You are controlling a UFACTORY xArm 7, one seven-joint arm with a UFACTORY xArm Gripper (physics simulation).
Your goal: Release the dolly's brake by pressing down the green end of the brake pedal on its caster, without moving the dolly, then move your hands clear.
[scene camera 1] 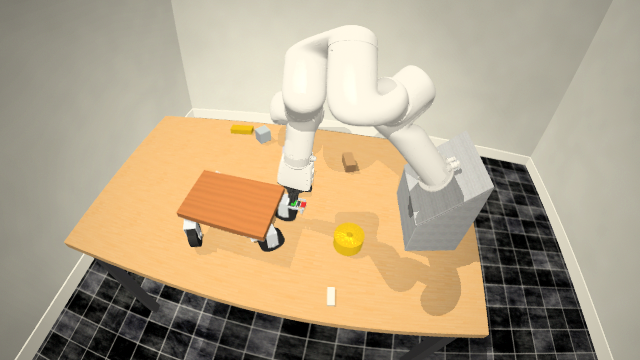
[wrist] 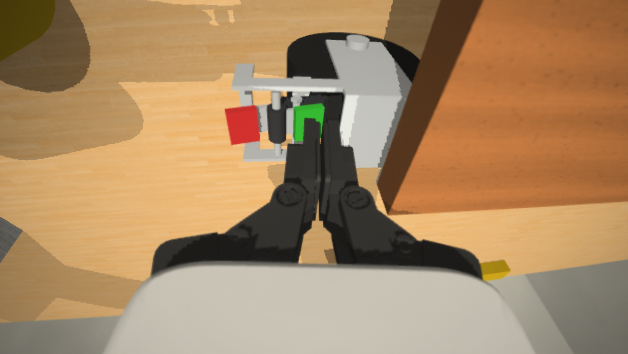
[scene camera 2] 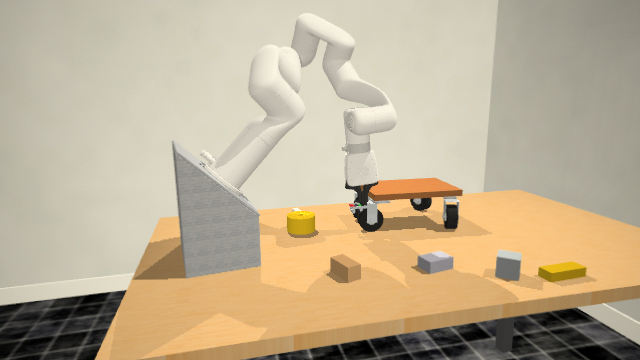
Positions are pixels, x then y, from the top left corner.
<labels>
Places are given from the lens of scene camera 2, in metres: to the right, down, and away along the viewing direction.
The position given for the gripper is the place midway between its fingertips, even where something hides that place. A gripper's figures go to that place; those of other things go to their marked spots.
gripper (scene camera 2: 363, 204): 0.14, 0.08, 1.31
dolly (scene camera 2: 420, 191): 0.33, 0.04, 1.33
yellow bar (scene camera 2: 569, 270): 0.59, 0.21, 0.98
The marked spots on the dolly and the yellow bar are 0.47 m apart.
</labels>
